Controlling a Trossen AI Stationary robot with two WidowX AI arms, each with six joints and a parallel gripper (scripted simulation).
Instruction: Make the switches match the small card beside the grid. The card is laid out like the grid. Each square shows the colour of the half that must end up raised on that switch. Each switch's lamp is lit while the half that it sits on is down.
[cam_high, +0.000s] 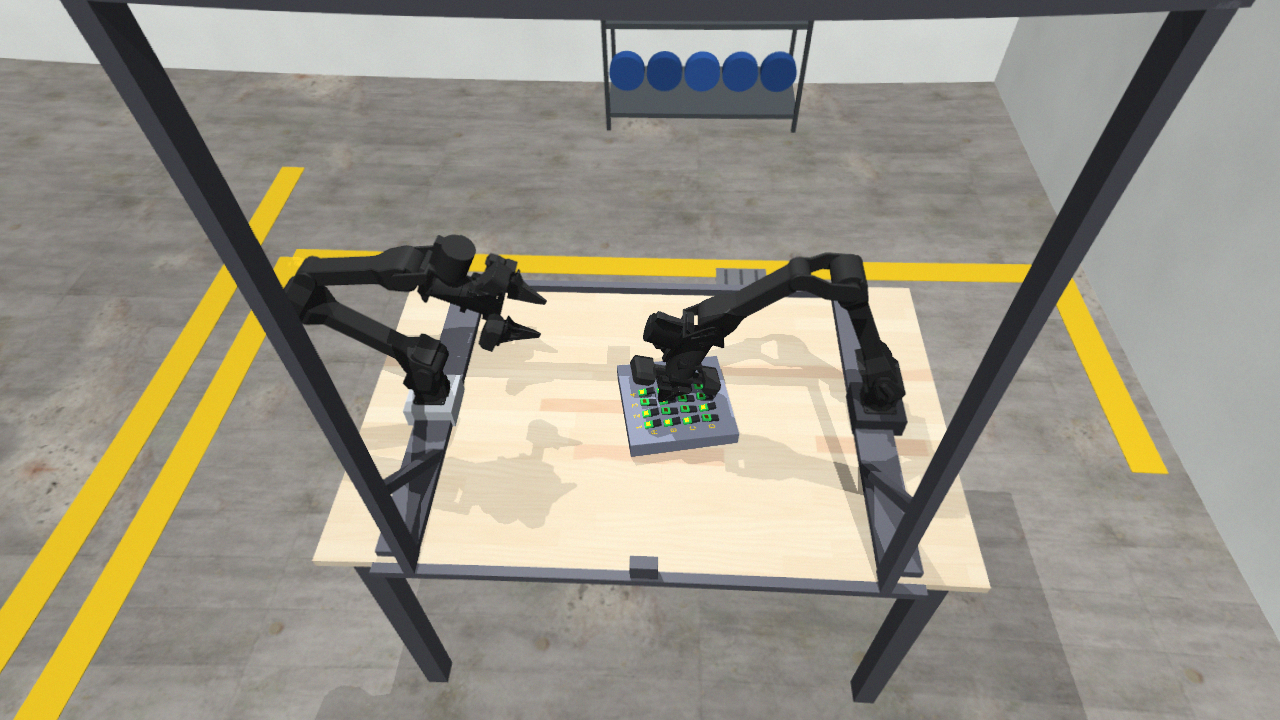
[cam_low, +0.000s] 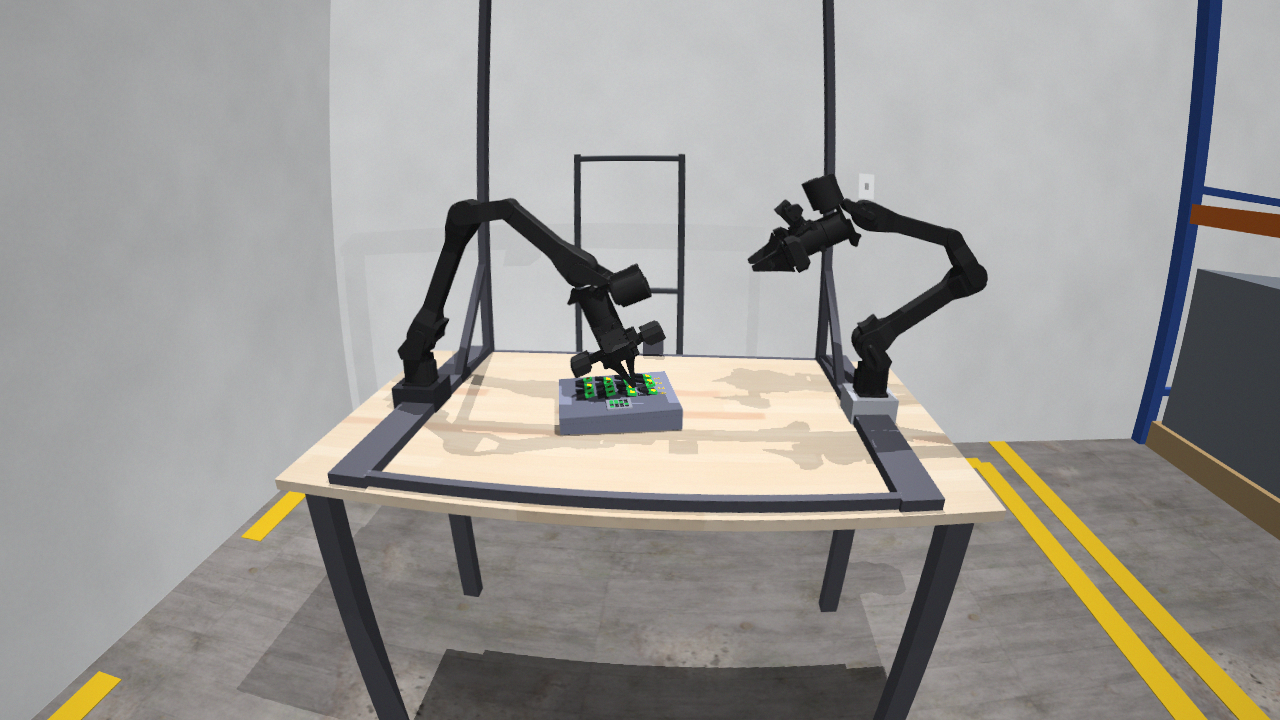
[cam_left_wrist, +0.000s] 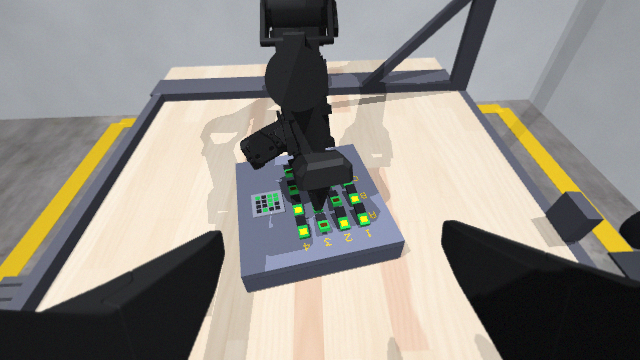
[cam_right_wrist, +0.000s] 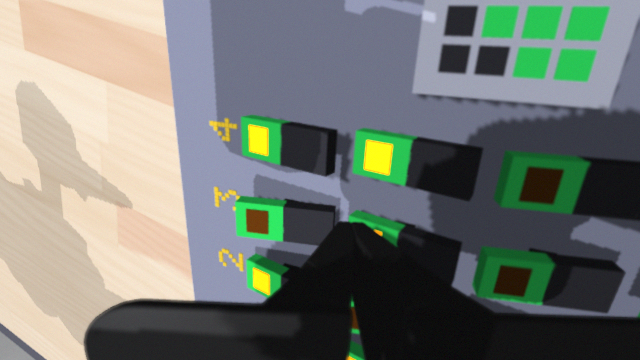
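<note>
My right hand is 30 mm short of the switch b4 and 30 mm above it. Round my right hand: switch a3 (10 mm behind, 40 mm to the left, 30 mm below); then switch c4 (30 mm ahead, 40 mm to the right, 30 mm below); then switch a4 (20 mm ahead, 40 mm to the left, 30 mm below).
</note>
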